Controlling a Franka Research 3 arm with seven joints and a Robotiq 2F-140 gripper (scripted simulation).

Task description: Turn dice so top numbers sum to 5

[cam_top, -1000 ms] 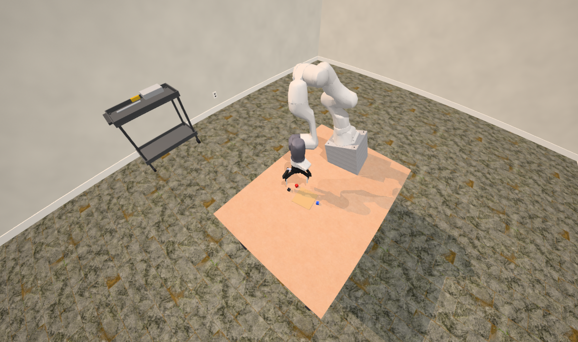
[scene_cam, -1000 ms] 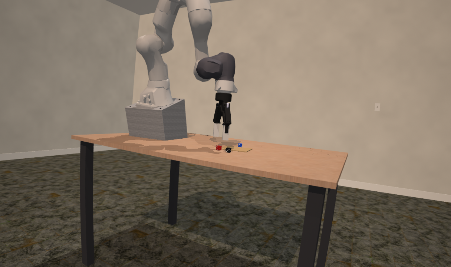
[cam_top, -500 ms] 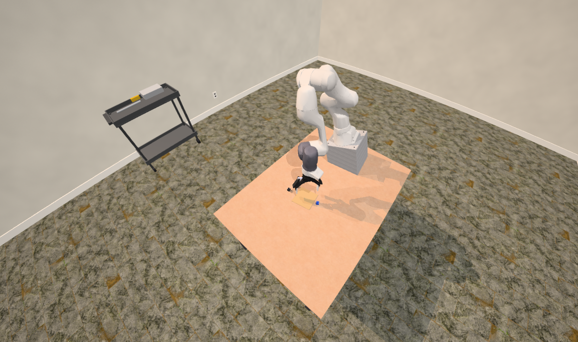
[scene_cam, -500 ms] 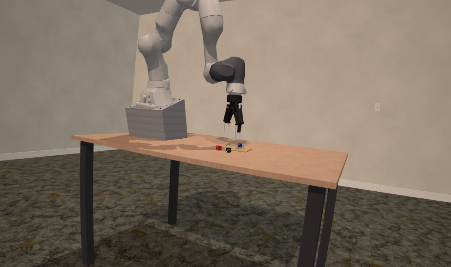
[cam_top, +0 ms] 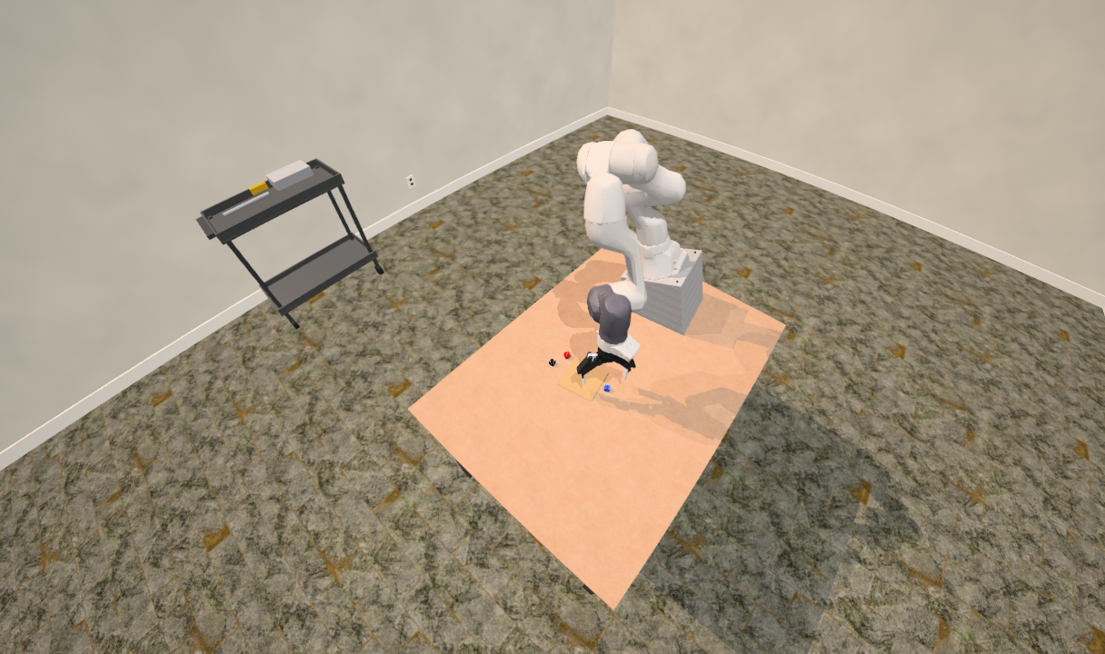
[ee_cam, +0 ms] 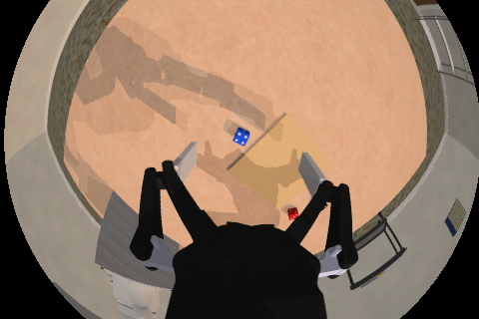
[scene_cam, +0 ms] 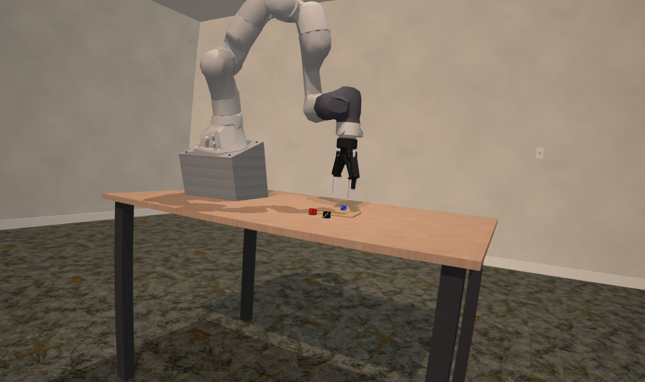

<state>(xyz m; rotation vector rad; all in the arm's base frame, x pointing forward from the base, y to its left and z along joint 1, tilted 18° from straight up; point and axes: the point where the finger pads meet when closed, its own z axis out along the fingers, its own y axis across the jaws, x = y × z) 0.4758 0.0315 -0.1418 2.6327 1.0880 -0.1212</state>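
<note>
My hand is 6 cm above the blue die and 2 cm to the right of it. From my hand the other things lie so: black die 21 cm to the right, 6 cm below, 3 cm ahead; tan mat 8 cm to the right, 6 cm below, 1 cm ahead; red die 19 cm to the right, 6 cm below, 3 cm behind.
</note>
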